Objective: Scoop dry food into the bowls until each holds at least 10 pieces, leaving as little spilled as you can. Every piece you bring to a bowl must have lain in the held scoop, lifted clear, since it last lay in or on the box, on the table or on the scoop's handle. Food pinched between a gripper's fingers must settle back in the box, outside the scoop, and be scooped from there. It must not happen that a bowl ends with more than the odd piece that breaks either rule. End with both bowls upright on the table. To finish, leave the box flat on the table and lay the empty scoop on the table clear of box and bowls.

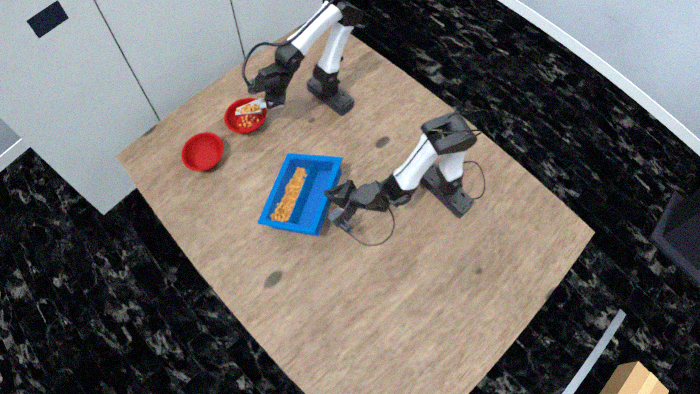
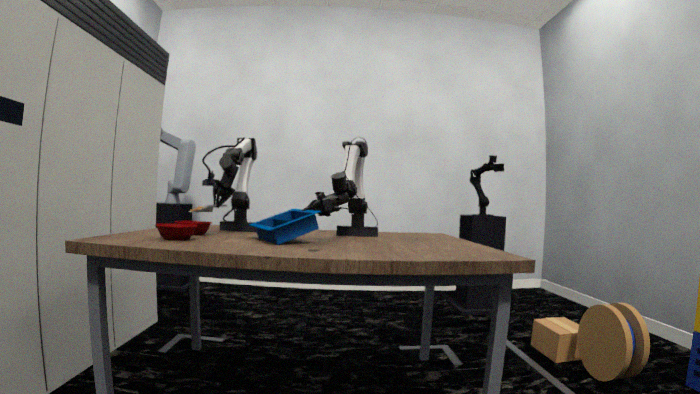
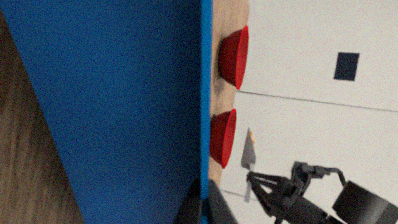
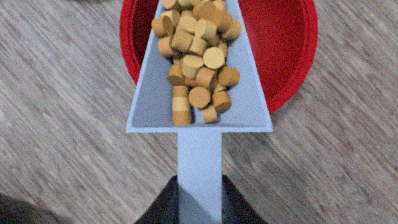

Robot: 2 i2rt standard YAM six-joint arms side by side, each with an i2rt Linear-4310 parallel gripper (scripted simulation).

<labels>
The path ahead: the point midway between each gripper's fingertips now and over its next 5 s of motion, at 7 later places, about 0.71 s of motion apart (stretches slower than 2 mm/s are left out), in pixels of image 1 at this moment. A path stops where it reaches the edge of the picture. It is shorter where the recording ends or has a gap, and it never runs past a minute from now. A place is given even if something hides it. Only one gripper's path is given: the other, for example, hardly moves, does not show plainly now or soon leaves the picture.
My left gripper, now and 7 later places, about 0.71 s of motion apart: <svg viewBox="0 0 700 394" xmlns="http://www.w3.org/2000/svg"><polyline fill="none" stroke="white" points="324,193 324,194 325,194 327,195 328,197 329,198 331,201 333,203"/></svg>
</labels>
